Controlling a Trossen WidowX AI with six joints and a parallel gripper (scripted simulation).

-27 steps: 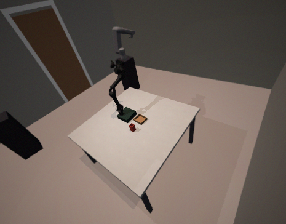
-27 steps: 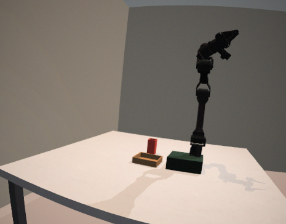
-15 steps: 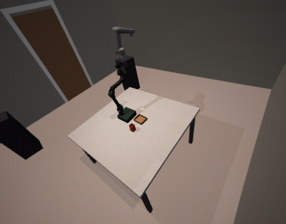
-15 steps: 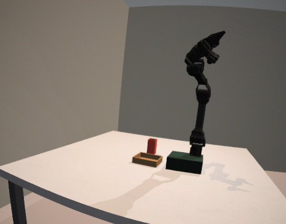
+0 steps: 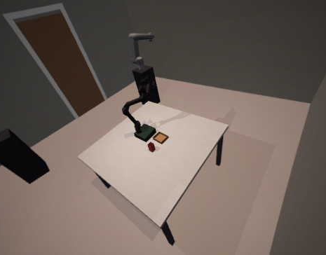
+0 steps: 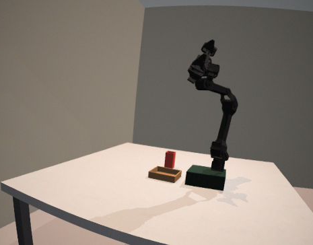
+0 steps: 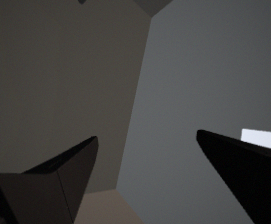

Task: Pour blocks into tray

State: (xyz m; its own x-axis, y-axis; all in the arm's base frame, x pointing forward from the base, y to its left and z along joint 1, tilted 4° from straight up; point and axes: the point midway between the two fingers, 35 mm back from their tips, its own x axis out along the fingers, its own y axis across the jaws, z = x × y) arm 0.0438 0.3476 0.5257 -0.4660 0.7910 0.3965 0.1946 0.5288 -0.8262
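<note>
Right now my gripper tip is 580 mm above the blue block, 410 mm to the left of it and 280 mm short of it. Round my gripper tip: red cup 600 mm below, 400 mm to the right, 280 mm ahead; purple block 600 mm below, 400 mm to the right, 270 mm ahead.
</note>
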